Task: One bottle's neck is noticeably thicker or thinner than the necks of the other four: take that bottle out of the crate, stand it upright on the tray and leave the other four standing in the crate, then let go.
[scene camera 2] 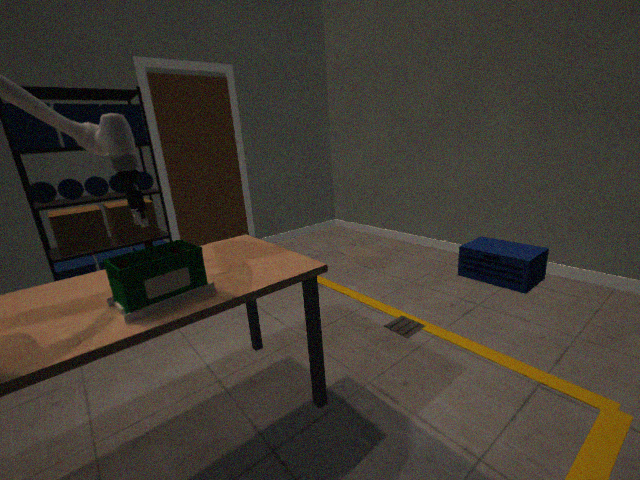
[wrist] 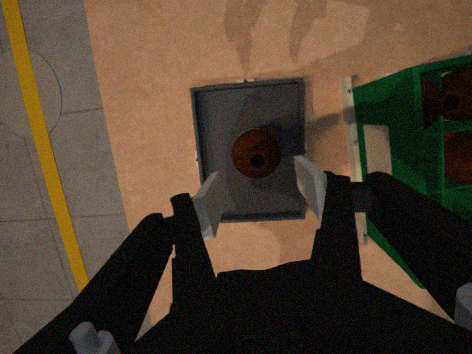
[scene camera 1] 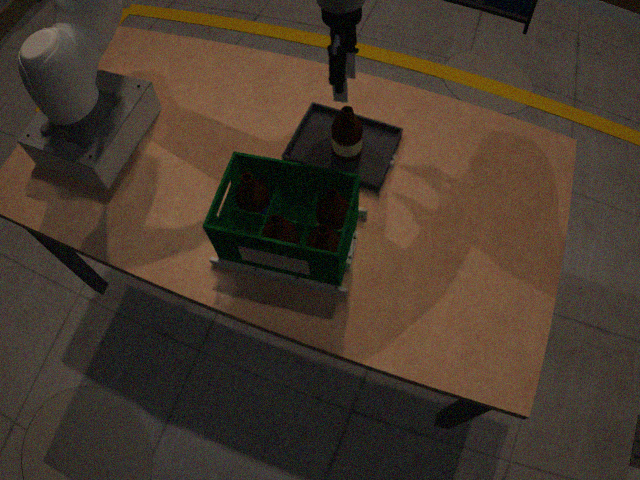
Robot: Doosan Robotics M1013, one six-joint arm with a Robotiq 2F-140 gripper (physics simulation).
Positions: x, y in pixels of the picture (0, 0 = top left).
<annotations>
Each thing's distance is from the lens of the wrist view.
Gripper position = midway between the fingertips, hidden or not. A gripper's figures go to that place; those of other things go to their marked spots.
gripper [wrist: 258, 179]: 0.21 m
brown bottle [wrist: 256, 153]: 0.27 m
</annotations>
